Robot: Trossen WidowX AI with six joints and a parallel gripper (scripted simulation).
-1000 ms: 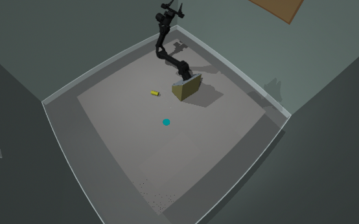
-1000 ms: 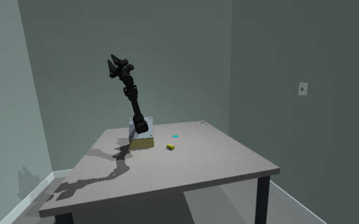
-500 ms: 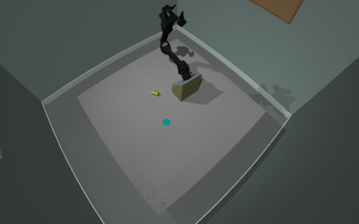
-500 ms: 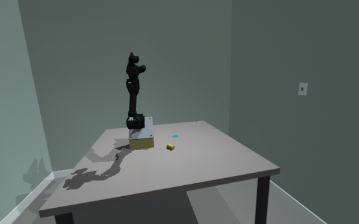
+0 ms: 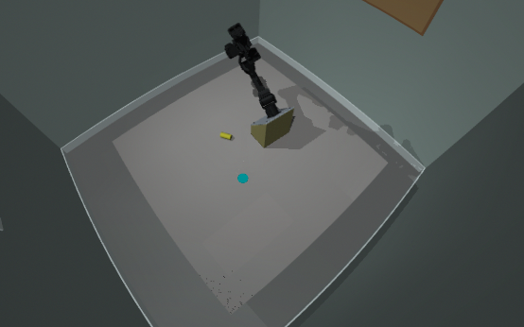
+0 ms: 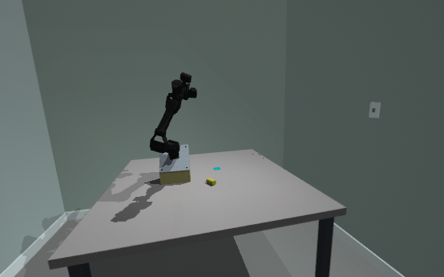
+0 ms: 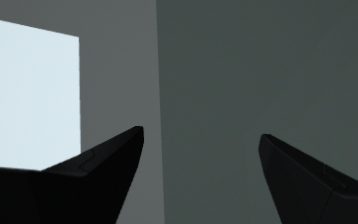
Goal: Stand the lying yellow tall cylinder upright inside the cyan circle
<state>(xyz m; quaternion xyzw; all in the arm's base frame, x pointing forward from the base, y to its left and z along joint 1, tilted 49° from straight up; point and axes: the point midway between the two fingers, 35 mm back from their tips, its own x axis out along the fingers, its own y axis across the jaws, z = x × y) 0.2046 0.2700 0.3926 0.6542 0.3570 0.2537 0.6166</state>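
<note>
Now: gripper tip 680 mm above the yellow tall cylinder, 90 mm to the left of it and 80 mm short of it. The rest, counted from my gripper tip: cyan circle 700 mm below, 210 mm ahead, 180 mm to the left.
</note>
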